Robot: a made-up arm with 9 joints.
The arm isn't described. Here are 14 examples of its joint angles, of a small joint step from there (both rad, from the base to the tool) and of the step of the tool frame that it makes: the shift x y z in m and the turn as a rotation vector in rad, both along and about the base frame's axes.
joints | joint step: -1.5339 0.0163 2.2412 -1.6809 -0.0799 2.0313 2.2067 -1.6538 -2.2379 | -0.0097 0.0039 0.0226 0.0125 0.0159 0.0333 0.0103 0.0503 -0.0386
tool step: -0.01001 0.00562 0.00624 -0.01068 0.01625 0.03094
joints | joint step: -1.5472 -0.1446 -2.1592 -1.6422 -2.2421 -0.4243 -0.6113 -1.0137 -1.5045 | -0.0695 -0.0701 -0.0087 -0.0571 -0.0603 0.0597 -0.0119 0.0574 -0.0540
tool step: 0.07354 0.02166 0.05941 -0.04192 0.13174 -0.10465
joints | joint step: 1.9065 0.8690 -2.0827 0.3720 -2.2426 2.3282 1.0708 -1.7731 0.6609 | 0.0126 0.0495 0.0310 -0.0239 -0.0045 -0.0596 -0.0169 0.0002 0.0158
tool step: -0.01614 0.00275 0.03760 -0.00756 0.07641 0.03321
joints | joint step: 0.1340 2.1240 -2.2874 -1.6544 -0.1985 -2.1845 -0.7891 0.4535 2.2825 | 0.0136 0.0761 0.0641 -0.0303 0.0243 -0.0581 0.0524 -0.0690 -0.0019
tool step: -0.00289 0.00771 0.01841 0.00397 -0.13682 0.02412
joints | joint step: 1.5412 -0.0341 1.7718 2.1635 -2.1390 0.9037 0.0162 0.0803 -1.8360 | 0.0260 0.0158 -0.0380 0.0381 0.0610 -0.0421 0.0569 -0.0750 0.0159
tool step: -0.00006 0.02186 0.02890 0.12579 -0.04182 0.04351
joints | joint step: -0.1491 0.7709 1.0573 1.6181 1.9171 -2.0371 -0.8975 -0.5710 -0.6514 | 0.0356 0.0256 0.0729 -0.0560 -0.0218 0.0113 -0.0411 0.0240 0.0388
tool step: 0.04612 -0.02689 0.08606 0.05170 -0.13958 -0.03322
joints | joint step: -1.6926 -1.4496 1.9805 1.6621 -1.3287 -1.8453 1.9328 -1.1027 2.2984 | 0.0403 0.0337 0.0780 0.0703 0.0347 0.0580 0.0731 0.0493 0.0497
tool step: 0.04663 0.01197 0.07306 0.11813 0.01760 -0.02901
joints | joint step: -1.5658 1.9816 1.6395 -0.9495 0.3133 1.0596 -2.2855 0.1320 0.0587 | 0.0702 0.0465 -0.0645 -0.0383 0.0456 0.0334 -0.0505 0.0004 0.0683
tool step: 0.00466 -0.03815 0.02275 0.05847 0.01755 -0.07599
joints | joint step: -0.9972 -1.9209 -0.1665 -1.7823 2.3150 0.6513 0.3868 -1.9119 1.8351 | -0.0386 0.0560 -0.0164 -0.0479 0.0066 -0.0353 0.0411 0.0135 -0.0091
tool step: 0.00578 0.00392 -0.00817 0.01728 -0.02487 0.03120
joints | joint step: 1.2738 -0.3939 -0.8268 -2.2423 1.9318 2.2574 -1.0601 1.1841 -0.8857 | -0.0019 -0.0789 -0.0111 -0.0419 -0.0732 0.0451 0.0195 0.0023 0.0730
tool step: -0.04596 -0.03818 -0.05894 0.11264 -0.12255 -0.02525
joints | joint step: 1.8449 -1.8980 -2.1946 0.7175 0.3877 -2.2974 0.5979 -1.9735 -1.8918 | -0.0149 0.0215 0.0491 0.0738 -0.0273 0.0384 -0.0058 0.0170 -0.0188
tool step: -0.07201 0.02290 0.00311 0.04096 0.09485 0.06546
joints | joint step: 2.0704 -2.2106 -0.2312 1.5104 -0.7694 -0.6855 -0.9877 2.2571 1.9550 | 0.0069 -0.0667 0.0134 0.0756 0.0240 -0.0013 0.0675 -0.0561 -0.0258
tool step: 0.01922 0.00245 -0.01564 -0.09269 -0.11316 -0.11073
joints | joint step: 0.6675 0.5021 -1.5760 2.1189 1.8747 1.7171 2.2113 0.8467 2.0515 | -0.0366 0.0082 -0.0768 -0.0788 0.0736 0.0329 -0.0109 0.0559 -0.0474
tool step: -0.01990 -0.01916 0.00580 -0.04740 -0.04524 0.06171
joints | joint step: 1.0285 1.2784 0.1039 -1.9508 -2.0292 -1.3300 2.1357 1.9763 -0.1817 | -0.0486 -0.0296 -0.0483 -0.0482 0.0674 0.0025 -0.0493 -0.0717 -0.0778
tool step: 0.03324 0.01646 0.06925 -0.27480 0.01181 0.11882
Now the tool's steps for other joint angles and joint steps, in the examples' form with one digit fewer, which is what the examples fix.
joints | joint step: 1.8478 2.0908 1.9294 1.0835 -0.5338 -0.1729 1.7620 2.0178 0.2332 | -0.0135 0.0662 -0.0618 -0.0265 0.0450 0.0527 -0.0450 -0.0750 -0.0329
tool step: 0.0193 0.0060 -0.0180 0.0201 -0.0316 -0.0605
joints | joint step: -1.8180 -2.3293 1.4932 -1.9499 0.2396 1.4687 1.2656 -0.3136 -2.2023 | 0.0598 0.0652 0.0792 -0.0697 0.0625 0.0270 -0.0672 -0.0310 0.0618
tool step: 0.0369 -0.0364 0.0430 0.0042 -0.1488 -0.0338
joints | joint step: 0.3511 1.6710 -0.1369 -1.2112 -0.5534 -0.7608 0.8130 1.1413 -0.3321 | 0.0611 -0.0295 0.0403 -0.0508 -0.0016 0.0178 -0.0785 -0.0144 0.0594
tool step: -0.0215 0.0694 0.0480 -0.0372 -0.0630 0.0904
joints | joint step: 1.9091 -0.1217 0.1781 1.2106 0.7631 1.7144 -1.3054 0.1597 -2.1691 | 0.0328 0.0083 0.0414 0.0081 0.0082 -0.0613 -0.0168 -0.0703 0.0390
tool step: -0.0324 0.0088 -0.0130 0.0932 0.0905 -0.0011
